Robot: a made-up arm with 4 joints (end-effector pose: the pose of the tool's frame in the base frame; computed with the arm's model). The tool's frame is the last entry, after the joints. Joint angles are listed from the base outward.
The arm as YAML. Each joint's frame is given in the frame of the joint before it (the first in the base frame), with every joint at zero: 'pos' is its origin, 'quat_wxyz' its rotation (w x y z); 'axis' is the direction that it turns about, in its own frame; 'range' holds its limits. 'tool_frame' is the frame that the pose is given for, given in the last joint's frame.
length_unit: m
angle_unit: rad
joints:
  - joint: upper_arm
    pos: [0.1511, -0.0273, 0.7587]
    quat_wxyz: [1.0, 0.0, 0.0, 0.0]
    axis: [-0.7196, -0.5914, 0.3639]
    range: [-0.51, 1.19]
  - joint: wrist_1
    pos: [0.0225, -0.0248, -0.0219]
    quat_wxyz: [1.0, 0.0, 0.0, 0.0]
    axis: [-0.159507, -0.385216, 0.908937]
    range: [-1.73, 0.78]
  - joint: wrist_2
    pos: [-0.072, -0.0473, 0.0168]
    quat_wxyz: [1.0, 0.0, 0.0, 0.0]
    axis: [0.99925, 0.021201, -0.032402]
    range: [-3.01, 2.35]
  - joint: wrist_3
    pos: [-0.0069, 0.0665, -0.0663]
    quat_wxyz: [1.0, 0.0, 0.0, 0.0]
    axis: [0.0, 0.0, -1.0]
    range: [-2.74, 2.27]
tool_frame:
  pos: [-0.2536, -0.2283, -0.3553]
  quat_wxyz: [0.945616, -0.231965, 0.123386, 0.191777]
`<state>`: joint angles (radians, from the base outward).
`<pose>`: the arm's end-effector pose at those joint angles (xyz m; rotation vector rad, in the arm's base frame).
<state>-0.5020 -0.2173 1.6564 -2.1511</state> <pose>0.5375 0.2037 0.7231 0.2332 -1.7620 0.6112</pose>
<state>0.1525 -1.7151 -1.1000 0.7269</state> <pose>-0.2551 0.3895 0.7893 -0.9337 1.7101 -1.2422</pose>
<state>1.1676 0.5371 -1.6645 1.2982</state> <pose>0.3382 -0.5225 1.1698 -1.5577 -2.2557 -0.6775</pose>
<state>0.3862 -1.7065 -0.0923 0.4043</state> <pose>-0.0252 0.4249 0.4912 0.0102 0.8976 -1.3004</pose>
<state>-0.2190 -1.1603 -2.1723 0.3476</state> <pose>-0.1672 -0.1042 1.2421 -1.9373 1.7534 0.1942</pose>
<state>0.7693 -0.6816 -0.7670 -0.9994</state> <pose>-0.0049 -0.5555 0.7988 -1.4987 0.6900 0.7783</pose>
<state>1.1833 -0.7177 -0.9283 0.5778</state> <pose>-0.1418 -0.4828 0.5071 -1.5957 -0.2579 -1.0211</pose>
